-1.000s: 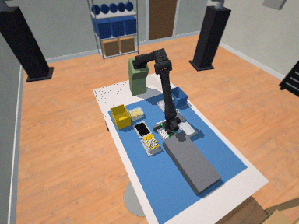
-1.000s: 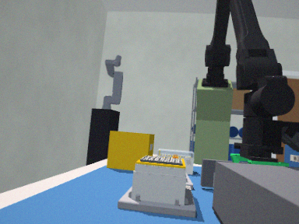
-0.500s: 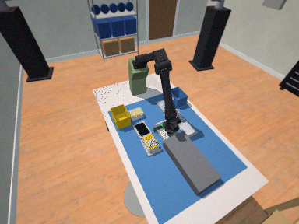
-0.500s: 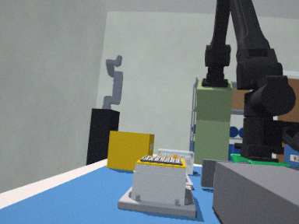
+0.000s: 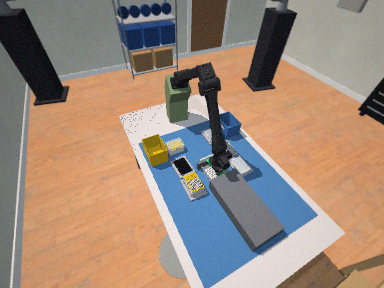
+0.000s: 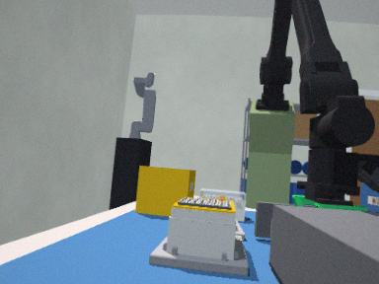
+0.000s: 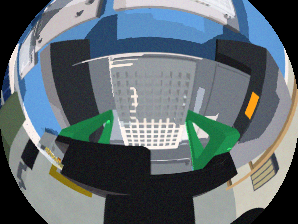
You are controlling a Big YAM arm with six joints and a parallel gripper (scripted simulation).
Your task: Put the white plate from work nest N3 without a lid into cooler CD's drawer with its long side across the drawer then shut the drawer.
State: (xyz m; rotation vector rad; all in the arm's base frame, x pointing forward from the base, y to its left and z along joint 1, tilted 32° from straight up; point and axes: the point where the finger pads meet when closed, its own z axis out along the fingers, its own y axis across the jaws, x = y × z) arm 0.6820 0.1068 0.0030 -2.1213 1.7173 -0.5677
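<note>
My gripper is now right at the white plate. Round my hand: grey cooler CD: 16 cm ahead, 4 cm to the left, 1 cm above; yellow-topped tip box: 7 cm ahead, 18 cm to the right, 3 cm above; drawer: 4 cm ahead, 1 cm to the left.
</note>
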